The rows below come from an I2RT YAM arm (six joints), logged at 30 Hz.
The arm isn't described. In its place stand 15 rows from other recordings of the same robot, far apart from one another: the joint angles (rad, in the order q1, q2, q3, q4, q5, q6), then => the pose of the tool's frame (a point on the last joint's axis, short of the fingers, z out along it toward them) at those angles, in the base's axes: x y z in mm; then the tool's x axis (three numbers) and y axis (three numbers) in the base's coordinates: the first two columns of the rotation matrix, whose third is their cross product.
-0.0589 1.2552 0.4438 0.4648 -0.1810 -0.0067 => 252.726 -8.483 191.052 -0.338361 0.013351 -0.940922 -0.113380 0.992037 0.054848
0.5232 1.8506 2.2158 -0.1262 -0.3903 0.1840 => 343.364 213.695 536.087 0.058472 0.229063 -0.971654 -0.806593 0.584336 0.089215
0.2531 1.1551 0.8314 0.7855 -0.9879 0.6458 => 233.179 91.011 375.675 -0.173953 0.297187 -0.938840 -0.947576 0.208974 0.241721
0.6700 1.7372 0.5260 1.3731 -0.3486 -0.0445 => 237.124 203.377 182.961 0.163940 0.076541 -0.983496 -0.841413 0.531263 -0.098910
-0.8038 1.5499 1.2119 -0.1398 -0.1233 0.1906 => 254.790 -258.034 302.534 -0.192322 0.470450 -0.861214 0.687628 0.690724 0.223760
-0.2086 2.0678 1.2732 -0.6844 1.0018 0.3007 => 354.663 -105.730 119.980 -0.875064 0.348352 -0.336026 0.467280 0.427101 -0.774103
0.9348 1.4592 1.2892 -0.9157 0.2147 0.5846 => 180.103 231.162 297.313 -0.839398 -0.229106 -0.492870 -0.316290 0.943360 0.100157
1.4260 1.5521 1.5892 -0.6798 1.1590 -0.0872 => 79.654 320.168 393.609 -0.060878 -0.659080 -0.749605 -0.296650 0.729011 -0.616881
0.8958 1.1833 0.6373 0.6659 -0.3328 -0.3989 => 158.173 216.224 294.859 0.434193 -0.044992 -0.899696 -0.837679 0.347170 -0.421625
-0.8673 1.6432 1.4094 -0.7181 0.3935 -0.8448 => 218.160 -278.279 291.362 -0.984113 0.092423 -0.151587 0.169063 0.748534 -0.641182
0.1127 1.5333 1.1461 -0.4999 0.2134 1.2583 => 327.106 29.434 256.023 -0.214923 0.911597 -0.350428 0.740094 0.386143 0.550595
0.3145 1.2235 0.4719 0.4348 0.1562 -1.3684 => 243.106 73.258 204.280 0.102082 -0.984365 -0.143540 -0.323368 0.103621 -0.940583
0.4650 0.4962 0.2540 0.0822 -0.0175 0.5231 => 132.248 67.045 221.217 -0.355057 0.380698 -0.853817 -0.330635 0.803156 0.495602
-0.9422 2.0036 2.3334 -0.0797 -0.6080 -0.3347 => 276.995 -346.444 514.815 0.026277 -0.494673 -0.868682 0.367488 0.812914 -0.451800
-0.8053 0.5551 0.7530 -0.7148 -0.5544 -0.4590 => 92.992 -69.722 308.108 -0.438091 -0.087762 -0.894637 0.113590 0.981841 -0.151940
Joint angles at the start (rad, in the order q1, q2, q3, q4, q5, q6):
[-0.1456, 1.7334, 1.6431, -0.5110, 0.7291, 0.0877]
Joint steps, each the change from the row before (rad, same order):
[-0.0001, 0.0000, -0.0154, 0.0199, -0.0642, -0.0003]
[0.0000, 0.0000, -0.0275, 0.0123, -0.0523, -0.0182]
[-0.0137, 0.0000, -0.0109, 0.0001, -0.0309, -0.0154]
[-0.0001, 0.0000, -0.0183, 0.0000, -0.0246, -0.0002]
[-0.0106, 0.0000, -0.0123, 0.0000, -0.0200, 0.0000]
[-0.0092, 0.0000, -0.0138, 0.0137, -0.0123, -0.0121]
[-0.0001, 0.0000, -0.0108, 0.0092, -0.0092, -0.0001]
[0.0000, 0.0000, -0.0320, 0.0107, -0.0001, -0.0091]
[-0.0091, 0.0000, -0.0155, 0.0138, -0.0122, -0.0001]
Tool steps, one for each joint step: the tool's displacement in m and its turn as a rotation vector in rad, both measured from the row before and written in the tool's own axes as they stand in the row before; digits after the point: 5 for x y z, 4 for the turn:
[0.00274, 0.00378, 0.00191, -0.0642, 0.0022, 0.0026]
[0.00718, 0.00406, 0.00353, -0.0512, 0.0163, -0.0273]
[0.00320, -0.00270, 0.00438, -0.0189, 0.0146, -0.0149]
[0.00554, 0.00219, 0.00251, -0.0237, 0.0167, -0.0100]
[0.00366, -0.00209, 0.00379, -0.0108, 0.0144, -0.0009]
[0.00267, -0.00176, 0.00370, -0.0049, 0.0032, -0.0073]
[0.00230, 0.00108, 0.00154, -0.0091, 0.0018, -0.0008]
[0.00861, 0.00214, 0.00439, 0.0006, 0.0185, -0.0196]
[0.00328, -0.00167, 0.00379, -0.0050, 0.0044, 0.0040]

